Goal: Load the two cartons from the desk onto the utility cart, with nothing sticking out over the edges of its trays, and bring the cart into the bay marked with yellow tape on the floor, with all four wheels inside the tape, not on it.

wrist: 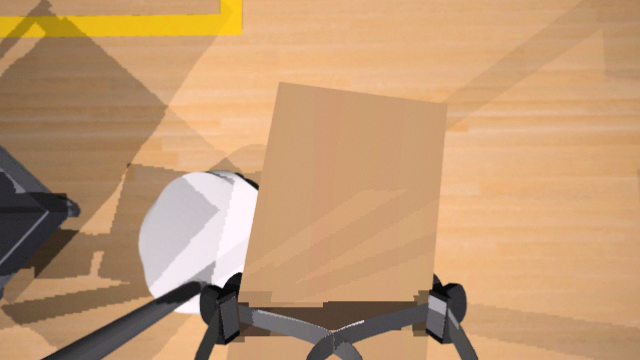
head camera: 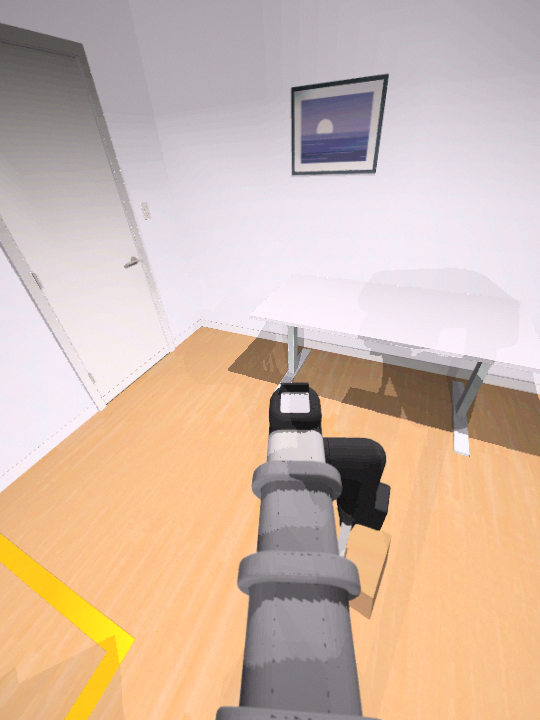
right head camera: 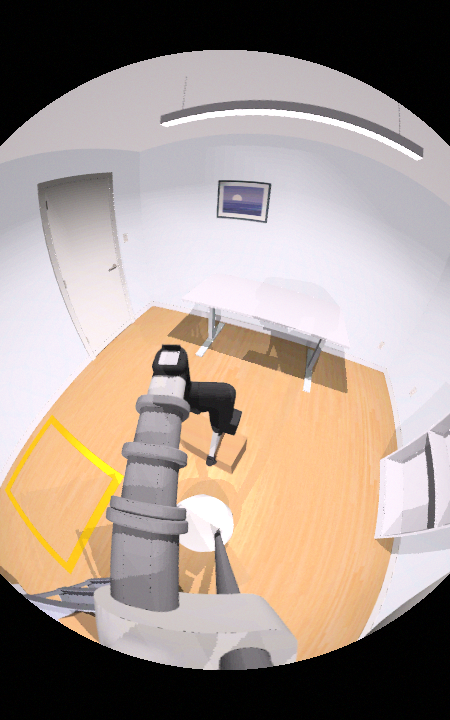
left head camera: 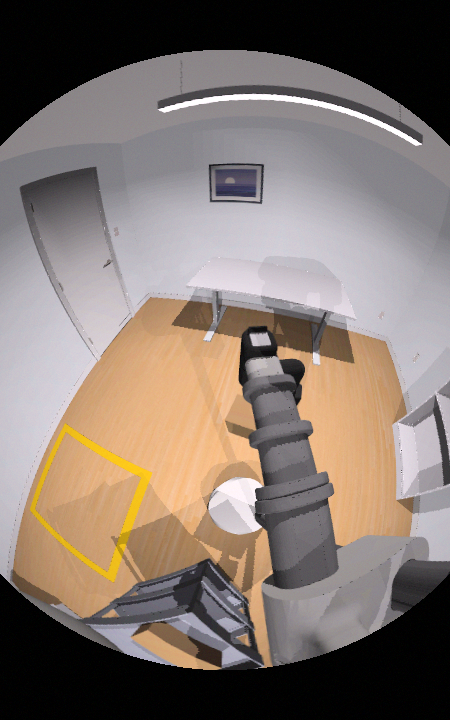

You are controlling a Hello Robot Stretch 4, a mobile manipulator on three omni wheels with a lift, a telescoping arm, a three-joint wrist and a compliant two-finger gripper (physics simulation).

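Places are measured from the robot's base along level axes (x ahead, y left, z up), in metres.
Pixels of known places: gripper, fingertip midpoint: (wrist: 331,293) (right head camera: 217,444); robot's base at its link origin: (wrist: 227,237) (right head camera: 202,521) (left head camera: 238,504).
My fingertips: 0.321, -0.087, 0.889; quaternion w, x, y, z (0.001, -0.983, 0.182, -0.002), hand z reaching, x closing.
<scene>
For each thing: its top centre in the pictures, then the offset to it from my fingertips, as dx, dy, dz. "*": a spot on its surface instead. Level surfaces: height alone.
- tan carton at its top centre: (wrist: 340,273) (head camera: 330,531) (right head camera: 211,435) (left head camera: 262,414) +0.012, +0.020, +0.053
- desk at its surface level: dz -0.196
- white shelf unit at a spot on its surface: (right head camera: 390,499) (left head camera: 406,461) * -0.470, -1.532, -0.816
My gripper (right head camera: 217,451) (wrist: 331,293) is shut on a tan carton (head camera: 369,569) (left head camera: 241,414) (right head camera: 230,451) (wrist: 345,190), one finger on each side, and holds it above the floor in front of my base. The grey utility cart (left head camera: 196,600) (right head camera: 68,594) (wrist: 30,222) stands at the lower left, partly cut off. Another tan carton (left head camera: 172,643) shows in its top tray in the left head view; its fit at the edges cannot be told. The yellow tape bay (head camera: 63,597) (left head camera: 107,455) (right head camera: 84,449) (wrist: 125,26) lies left, beyond the cart. No carton shows on the desk (head camera: 348,302) (left head camera: 238,281) (right head camera: 228,297).
My round white base (left head camera: 233,504) (right head camera: 206,523) (wrist: 185,240) is below the arm. A white shelf unit (left head camera: 405,461) (right head camera: 390,499) stands at the right wall. A closed door (head camera: 87,244) (left head camera: 74,265) (right head camera: 84,265) is at the far left, past the bay.
</scene>
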